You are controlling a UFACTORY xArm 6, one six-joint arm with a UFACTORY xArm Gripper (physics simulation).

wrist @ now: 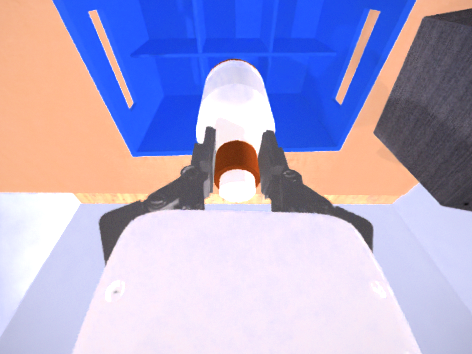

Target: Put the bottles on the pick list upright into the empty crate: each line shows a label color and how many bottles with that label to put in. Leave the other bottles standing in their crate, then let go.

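Frame: origin at the arm's base, x right, y ahead, z up, level; centimetres.
Where they show: gripper, between the fingertips: (237,144).
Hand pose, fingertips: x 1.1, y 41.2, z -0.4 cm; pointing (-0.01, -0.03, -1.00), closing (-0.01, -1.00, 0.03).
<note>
After its pixels a point has its place.
My gripper (237,144) {x 1.1, y 41.2, z -0.4 cm} is shut on a bottle (235,112) {x 2.9, y 41.5, z -1.9 cm} with a white body, a brown-orange neck and a white cap. The fingers hold it at the neck, and its far end points to the top of the view. The label color cannot be made out. The blue crate (145,125) {x -5.4, y 53.3, z -12.9 cm} lies beyond and below the bottle, with dividers forming compartments. No bottles show in the part of the crate in view; the held bottle hides part of its middle. The pick list and the other bottles' crate do not show.
A dark grey block-like object (430,105) {x -1.7, y 9.0, z -15.9 cm} stands to the right of the crate. The wooden table (40,125) {x -13.9, y 80.5, z -25.3 cm} has its near edge just below the crate in the view. The crate's side walls have long slots.
</note>
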